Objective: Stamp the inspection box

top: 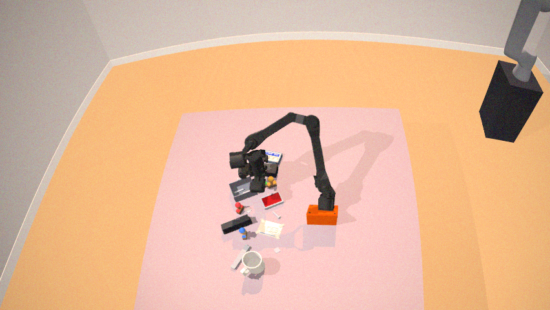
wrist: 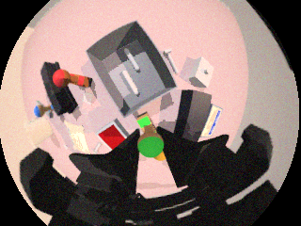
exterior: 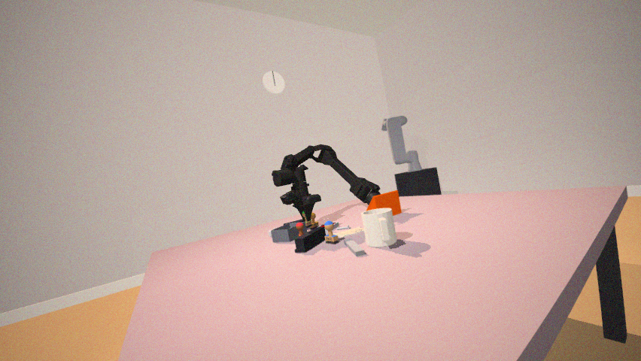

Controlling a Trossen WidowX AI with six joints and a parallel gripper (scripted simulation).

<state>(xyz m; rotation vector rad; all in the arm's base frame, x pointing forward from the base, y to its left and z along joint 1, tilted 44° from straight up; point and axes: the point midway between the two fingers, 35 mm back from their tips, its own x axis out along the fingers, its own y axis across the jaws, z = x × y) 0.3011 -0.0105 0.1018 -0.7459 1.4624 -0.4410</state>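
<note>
My gripper tip is 4 cm past the orange-knobbed stamp, 2 cm to the left of it and 2 cm above it. Round my gripper tip: grey tray (9 cm ahead, 3 cm to the left, 3 cm below); green-knobbed stamp (right at my gripper tip); red ink pad (6 cm to the left, 6 cm behind, 4 cm below).
</note>
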